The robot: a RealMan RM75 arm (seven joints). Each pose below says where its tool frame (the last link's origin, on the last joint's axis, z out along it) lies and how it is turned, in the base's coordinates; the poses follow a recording.
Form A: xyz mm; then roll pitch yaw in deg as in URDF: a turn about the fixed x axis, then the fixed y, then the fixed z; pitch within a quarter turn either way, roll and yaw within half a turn.
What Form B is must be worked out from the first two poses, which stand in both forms.
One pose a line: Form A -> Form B
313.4, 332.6, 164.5, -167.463, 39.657, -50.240 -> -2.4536, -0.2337, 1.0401, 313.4, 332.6, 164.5
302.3, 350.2, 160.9, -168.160, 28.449, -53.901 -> -2.6173, -0.1091, 1.0226, 302.3, 350.2, 160.9
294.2, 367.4, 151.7, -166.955, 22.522, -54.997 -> -2.6912, -0.0292, 1.0121, 294.2, 367.4, 151.7
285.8, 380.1, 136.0, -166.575, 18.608, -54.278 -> -2.7436, 0.0073, 0.9844, 285.8, 380.1, 136.0
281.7, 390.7, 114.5, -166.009, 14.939, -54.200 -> -2.7896, 0.0498, 0.9693, 281.7, 390.7, 114.5
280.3, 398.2, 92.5, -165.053, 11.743, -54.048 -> -2.8243, 0.0935, 0.9553, 280.3, 398.2, 92.5
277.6, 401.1, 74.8, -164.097, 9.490, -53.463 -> -2.8444, 0.1261, 0.9374, 277.6, 401.1, 74.8
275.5, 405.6, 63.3, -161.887, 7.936, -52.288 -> -2.8389, 0.1664, 0.9093, 275.5, 405.6, 63.3
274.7, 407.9, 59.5, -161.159, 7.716, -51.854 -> -2.8326, 0.1764, 0.8999, 274.7, 407.9, 59.5
